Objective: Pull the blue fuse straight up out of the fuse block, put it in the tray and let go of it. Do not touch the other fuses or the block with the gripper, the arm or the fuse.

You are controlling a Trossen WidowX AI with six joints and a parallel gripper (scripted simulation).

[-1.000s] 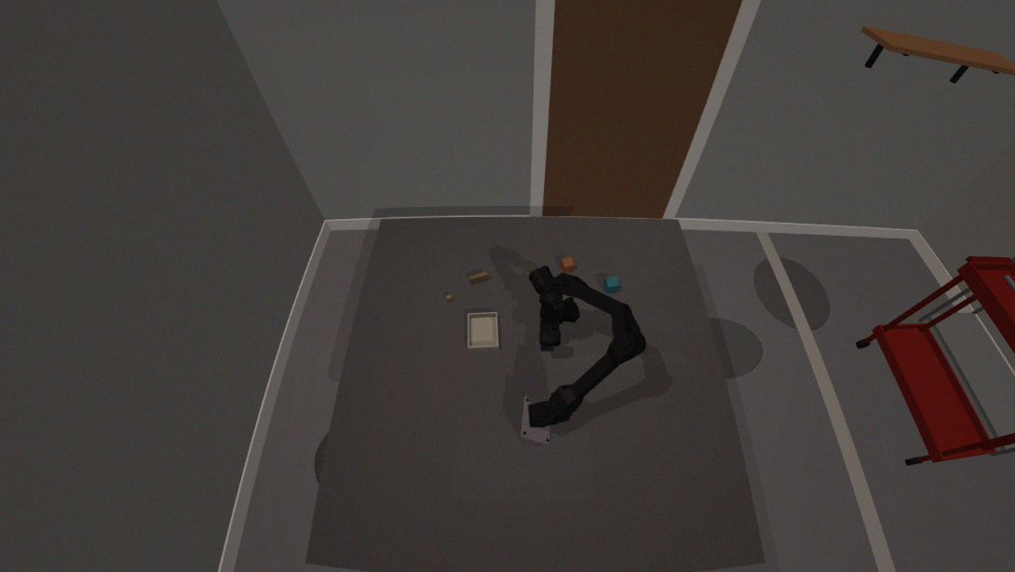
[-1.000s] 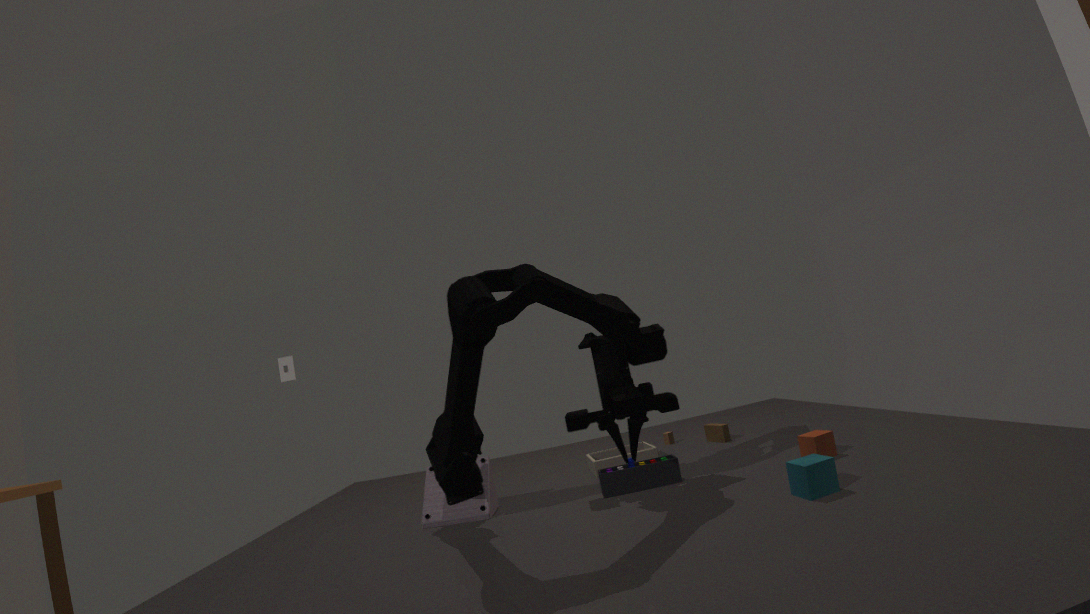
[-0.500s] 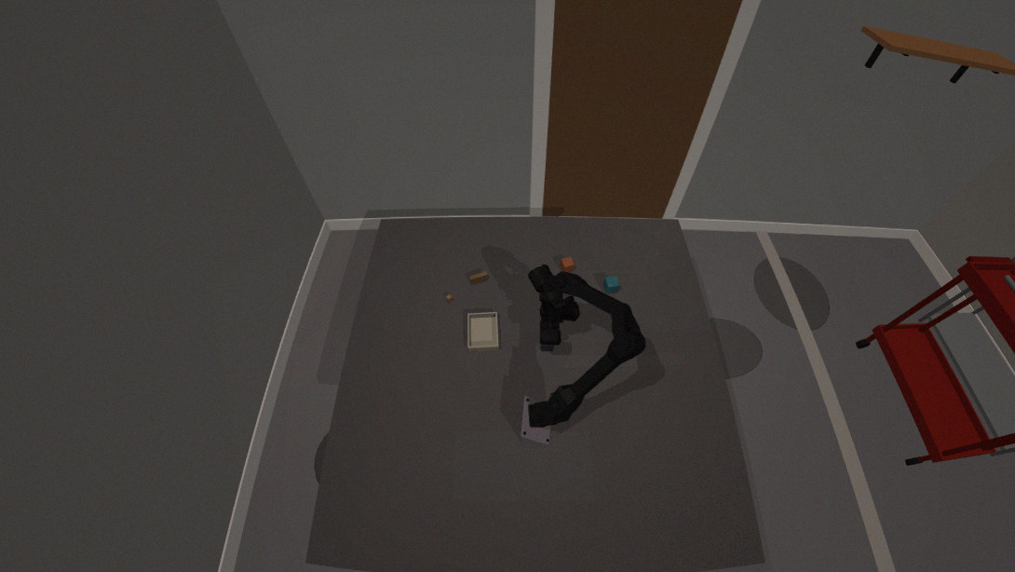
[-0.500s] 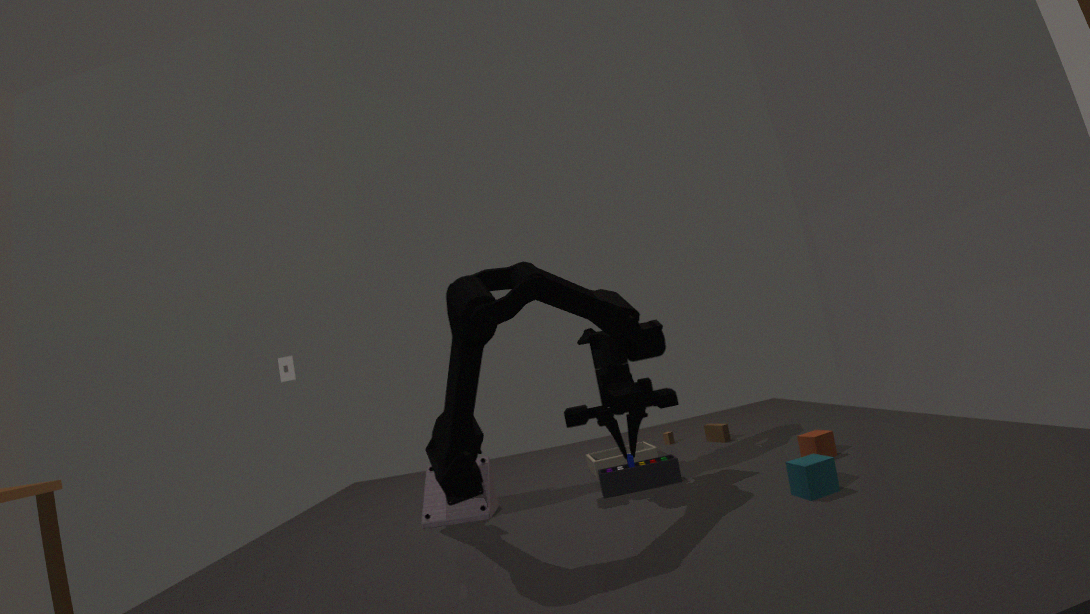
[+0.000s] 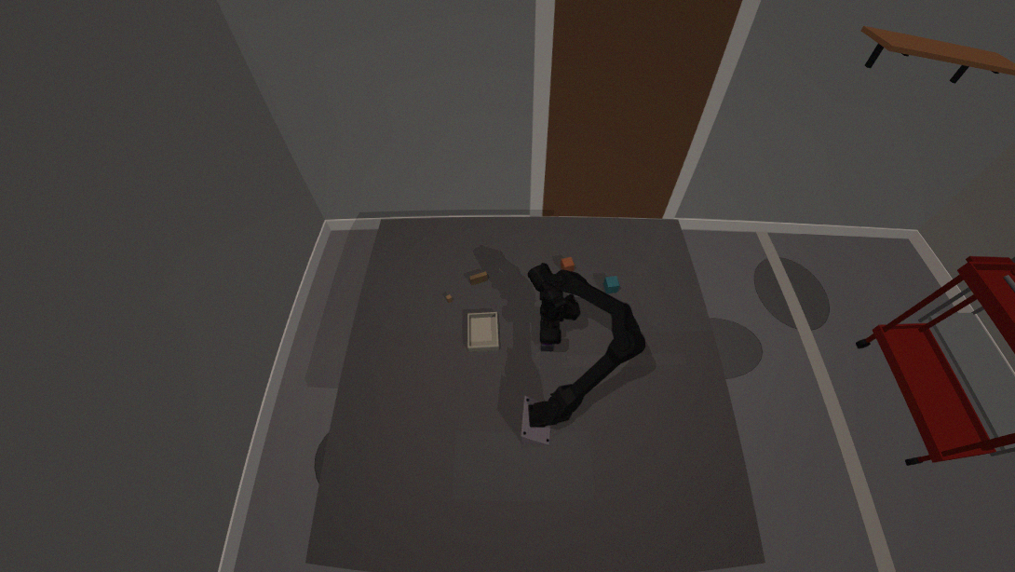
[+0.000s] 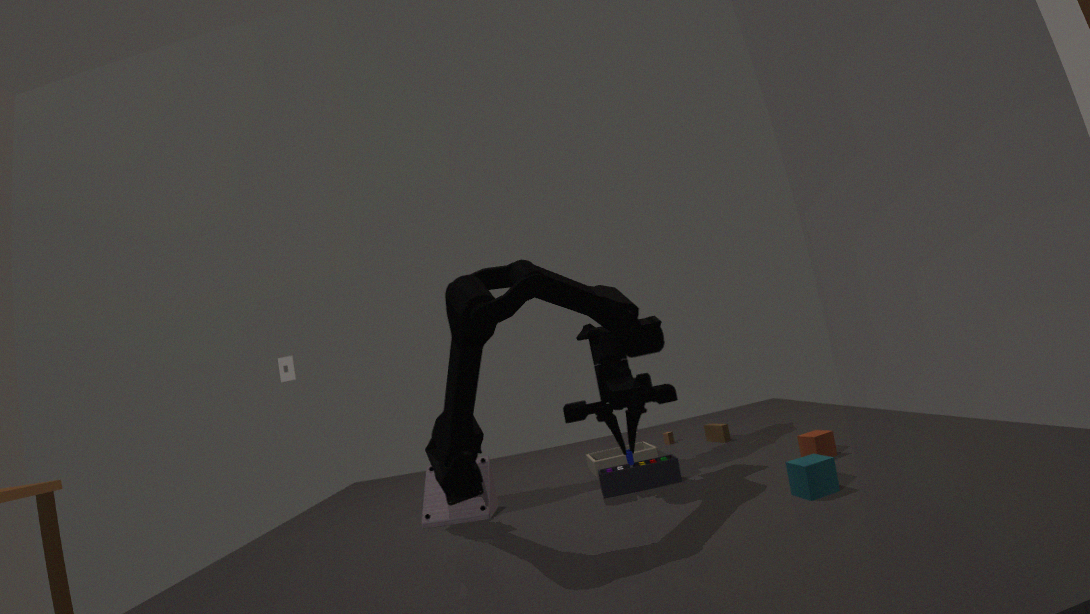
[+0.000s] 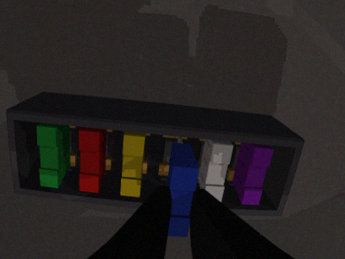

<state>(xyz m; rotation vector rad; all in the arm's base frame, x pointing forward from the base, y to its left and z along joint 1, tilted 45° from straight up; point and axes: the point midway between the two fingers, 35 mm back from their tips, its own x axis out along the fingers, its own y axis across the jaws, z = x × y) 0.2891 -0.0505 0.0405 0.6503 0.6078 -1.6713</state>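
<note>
Right now the beige tray is 210 mm to the left of my gripper tip, 60 mm below it and 30 mm ahead of it. Also, from my gripper tip: orange cube 280 mm ahead, 110 mm to the right, 40 mm below; blue fuse 10 mm below; teal cube 260 mm to the right, 180 mm ahead, 40 mm below.
</note>
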